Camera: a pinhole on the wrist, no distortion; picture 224 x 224 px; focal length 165.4 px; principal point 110.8 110.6 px. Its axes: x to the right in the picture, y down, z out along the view. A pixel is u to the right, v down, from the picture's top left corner.
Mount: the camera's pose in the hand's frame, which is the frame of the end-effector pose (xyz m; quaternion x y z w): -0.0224 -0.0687 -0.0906 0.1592 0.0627 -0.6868 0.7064
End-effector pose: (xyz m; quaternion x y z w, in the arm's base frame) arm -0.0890 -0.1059 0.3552 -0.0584 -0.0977 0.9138 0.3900
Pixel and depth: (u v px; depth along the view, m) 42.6 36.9 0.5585
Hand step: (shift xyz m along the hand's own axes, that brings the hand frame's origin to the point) -0.3527 -0.0250 0.4714
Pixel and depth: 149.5 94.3 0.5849
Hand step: -0.1489 -0.3810 0.4100
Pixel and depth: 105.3 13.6 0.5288
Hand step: -0.3992 -0.2183 0.3696
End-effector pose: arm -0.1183 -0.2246 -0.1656 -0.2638 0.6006 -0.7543 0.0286
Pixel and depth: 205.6 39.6 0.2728
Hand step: -0.1662 -0.3028 0.1019
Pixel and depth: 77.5 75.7 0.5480
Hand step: -0.2136 -0.1350 0.4432
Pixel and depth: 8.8 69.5 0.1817
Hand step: -0.0962 -0.0190 0.1086
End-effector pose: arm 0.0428 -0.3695 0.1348 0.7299 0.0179 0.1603 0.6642
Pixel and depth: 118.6 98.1 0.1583
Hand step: -0.0545 -0.1251 0.0545
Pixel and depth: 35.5 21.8 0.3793
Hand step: -0.2818 -0.0238 0.2913
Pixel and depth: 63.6 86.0 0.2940
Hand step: -0.1080 -0.0807 0.2059
